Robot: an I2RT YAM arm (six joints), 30 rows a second.
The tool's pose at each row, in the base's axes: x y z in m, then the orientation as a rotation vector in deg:
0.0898 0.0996 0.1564 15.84 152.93 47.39
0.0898 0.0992 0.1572 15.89 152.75 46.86
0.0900 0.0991 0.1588 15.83 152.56 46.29
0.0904 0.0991 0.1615 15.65 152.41 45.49
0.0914 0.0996 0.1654 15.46 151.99 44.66
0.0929 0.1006 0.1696 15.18 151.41 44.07
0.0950 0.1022 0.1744 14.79 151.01 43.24
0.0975 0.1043 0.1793 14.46 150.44 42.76
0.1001 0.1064 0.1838 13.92 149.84 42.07
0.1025 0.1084 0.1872 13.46 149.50 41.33
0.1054 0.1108 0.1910 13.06 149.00 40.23
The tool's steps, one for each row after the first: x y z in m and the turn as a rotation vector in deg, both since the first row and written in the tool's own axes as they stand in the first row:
-0.0003 0.0001 -0.0008 0.29 -0.34 -0.10
-0.0009 0.0010 -0.0020 0.59 -0.68 -0.29
-0.0020 0.0026 -0.0040 1.04 -1.05 -0.59
-0.0038 0.0053 -0.0064 1.42 -1.66 -0.96
-0.0060 0.0087 -0.0086 1.61 -2.34 -1.37
-0.0087 0.0129 -0.0107 1.98 -2.91 -1.87
-0.0117 0.0177 -0.0125 2.09 -3.53 -2.29
-0.0146 0.0222 -0.0140 2.31 -4.22 -2.91
-0.0172 0.0260 -0.0147 2.64 -4.68 -3.44
-0.0201 0.0304 -0.0154 3.17 -5.41 -4.02

